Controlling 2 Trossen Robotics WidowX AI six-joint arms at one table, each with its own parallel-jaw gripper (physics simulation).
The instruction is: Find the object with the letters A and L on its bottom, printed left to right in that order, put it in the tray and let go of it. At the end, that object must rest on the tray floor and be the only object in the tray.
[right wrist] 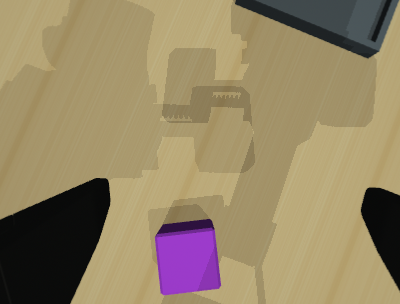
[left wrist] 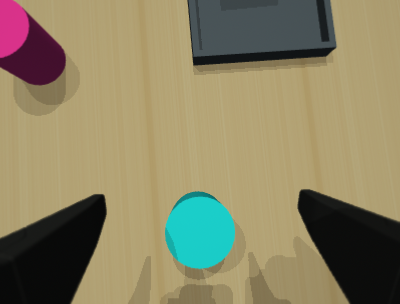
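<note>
A cyan cylinder stands upright on the table in the left wrist view. My left gripper is open above it, with one finger on each side and apart from it. A magenta cylinder stands at the top left of that view, partly cut off. A purple block stands on the table in the right wrist view. My right gripper is open, its fingers wide apart on either side of the block. The dark grey tray shows in part in both views. The undersides of the objects are hidden.
The tray lies beyond the cyan cylinder at the top of the left wrist view, and at the top right of the right wrist view. Shadows of the arms fall across the wooden table.
</note>
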